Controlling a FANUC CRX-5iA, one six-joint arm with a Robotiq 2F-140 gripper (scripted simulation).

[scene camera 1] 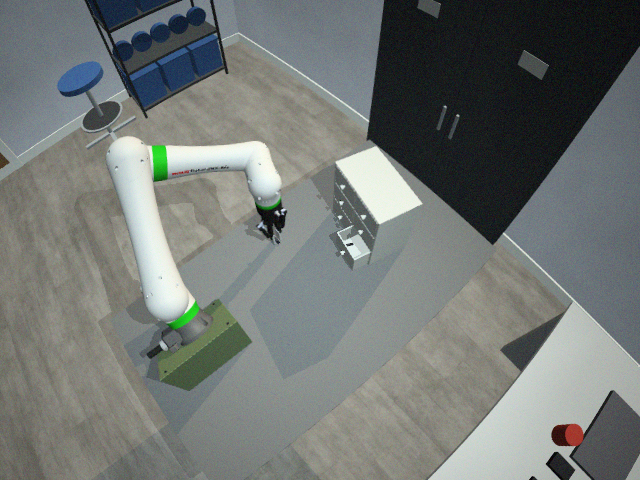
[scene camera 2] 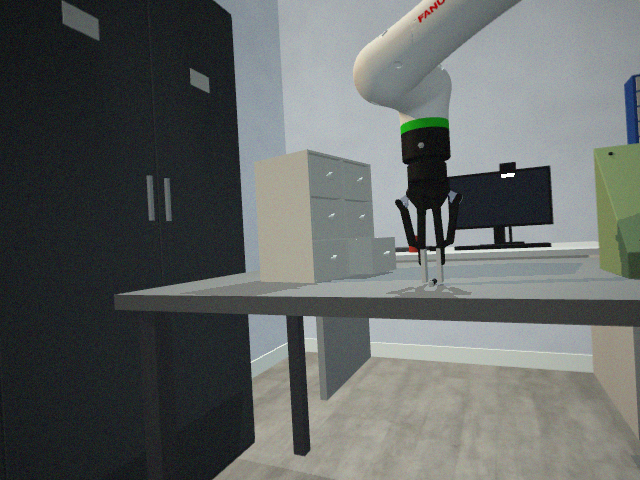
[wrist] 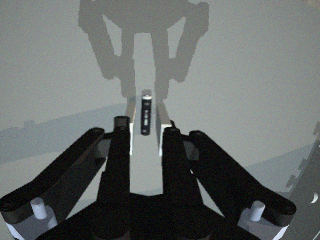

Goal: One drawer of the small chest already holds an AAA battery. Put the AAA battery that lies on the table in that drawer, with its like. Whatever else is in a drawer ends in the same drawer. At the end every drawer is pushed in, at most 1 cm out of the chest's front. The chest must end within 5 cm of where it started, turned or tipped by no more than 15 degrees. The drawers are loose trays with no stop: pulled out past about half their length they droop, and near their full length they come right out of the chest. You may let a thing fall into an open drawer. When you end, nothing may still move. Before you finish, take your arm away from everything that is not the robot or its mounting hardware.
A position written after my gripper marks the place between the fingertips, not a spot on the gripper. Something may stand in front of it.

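Observation:
My gripper (scene camera 2: pixel 432 282) is visible; the wrist view also shows the gripper (wrist: pixel 145 114). A white chest (scene camera 2: pixel 283 189) is visible too, with a further sighting of the chest (scene camera 1: pixel 392 203).

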